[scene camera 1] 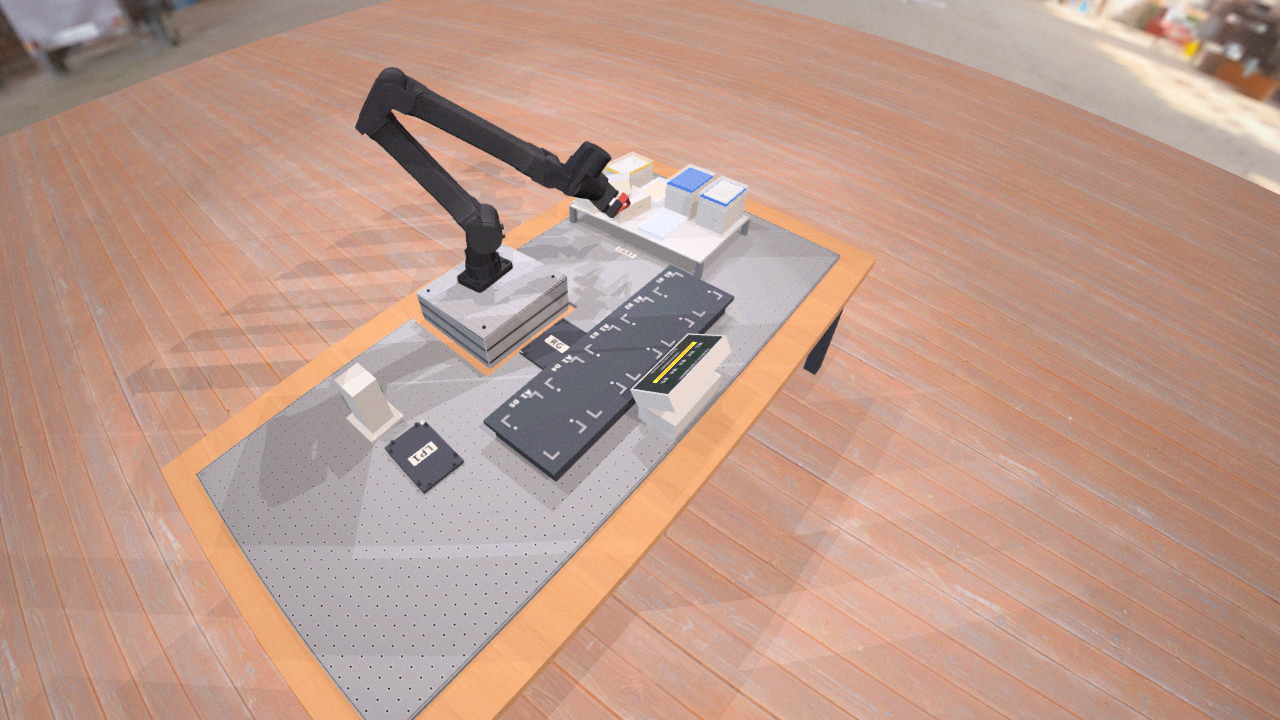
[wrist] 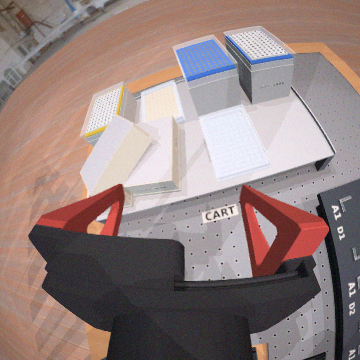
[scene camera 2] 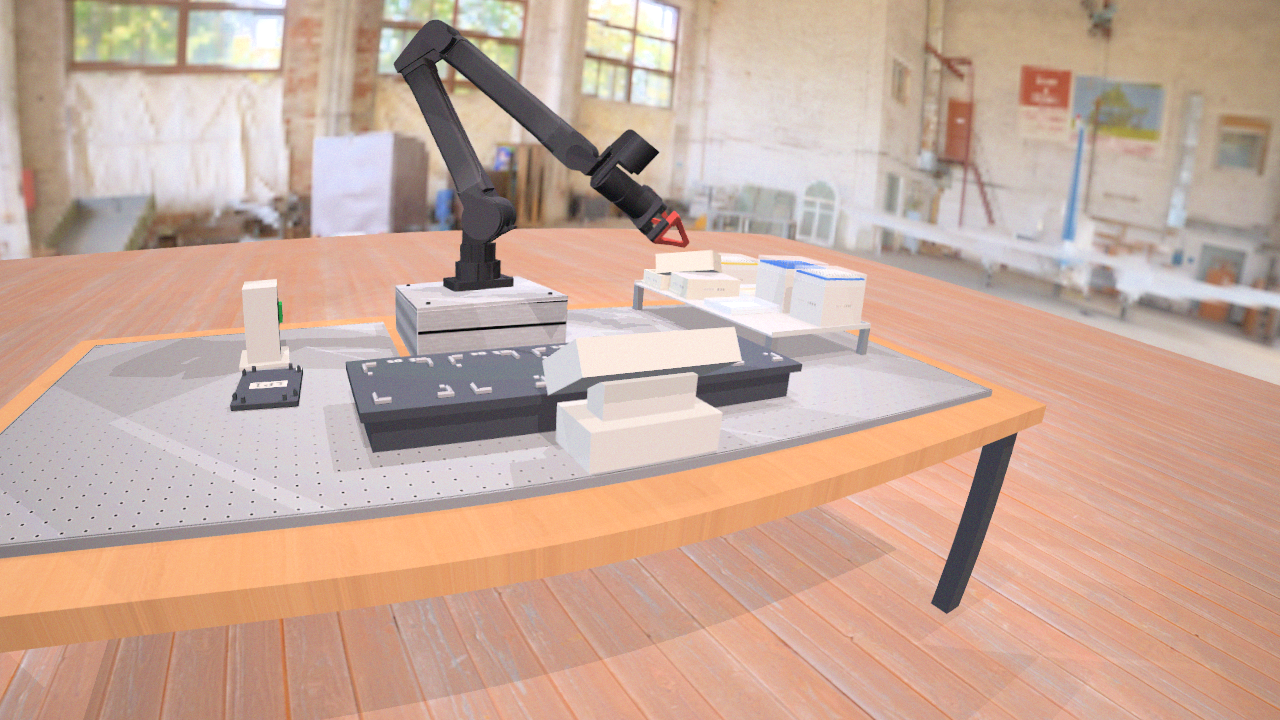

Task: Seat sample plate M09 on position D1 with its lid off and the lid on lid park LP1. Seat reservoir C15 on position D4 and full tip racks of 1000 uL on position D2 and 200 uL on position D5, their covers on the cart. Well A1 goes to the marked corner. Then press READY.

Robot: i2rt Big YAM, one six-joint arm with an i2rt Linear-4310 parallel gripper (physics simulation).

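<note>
My gripper is open and empty, tilted above the cart's near-left side. On the cart, a clear-topped plate lies flat; a cream-welled plate lies behind the cream boxes. One cream box leans tilted on another. A blue tip box, a blue-rimmed box with white tips and a yellow-rimmed box stand there. Labels M09 and C15 are unreadable. LP1 bears nothing.
The dark deck carries positions D1 to D5, with no labware on them. A display stands at its front edge. A white post with a green button stands behind LP1. The RG pad lies beside the arm's base.
</note>
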